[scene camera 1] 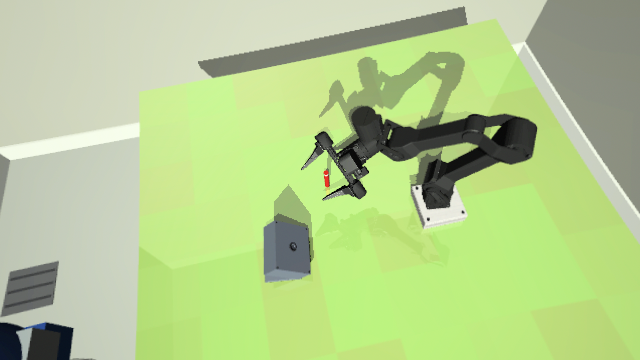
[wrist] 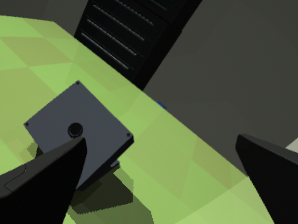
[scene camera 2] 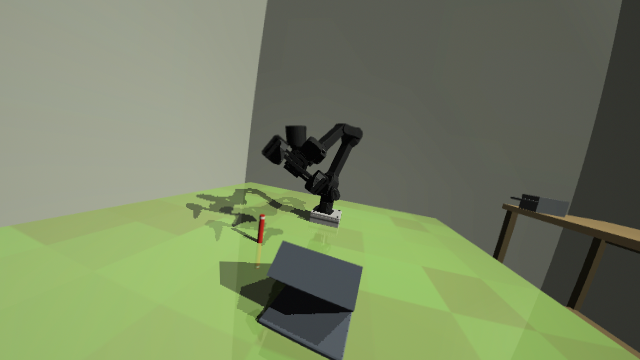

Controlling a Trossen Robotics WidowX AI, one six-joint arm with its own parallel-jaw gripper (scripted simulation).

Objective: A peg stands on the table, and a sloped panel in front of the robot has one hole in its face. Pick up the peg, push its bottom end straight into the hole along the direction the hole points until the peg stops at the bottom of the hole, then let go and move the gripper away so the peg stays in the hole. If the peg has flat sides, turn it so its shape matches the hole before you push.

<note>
My gripper [scene camera 1: 311, 185] is open, with nothing in its grasp. Further things: a grey sloped panel [scene camera 2: 327, 278].
My gripper shows as well in the wrist view [wrist: 163, 143] and in scene camera 2 [scene camera 2: 296, 175]. The grey sloped panel also shows in scene camera 1 [scene camera 1: 295, 264] and in the wrist view [wrist: 105, 136].
</note>
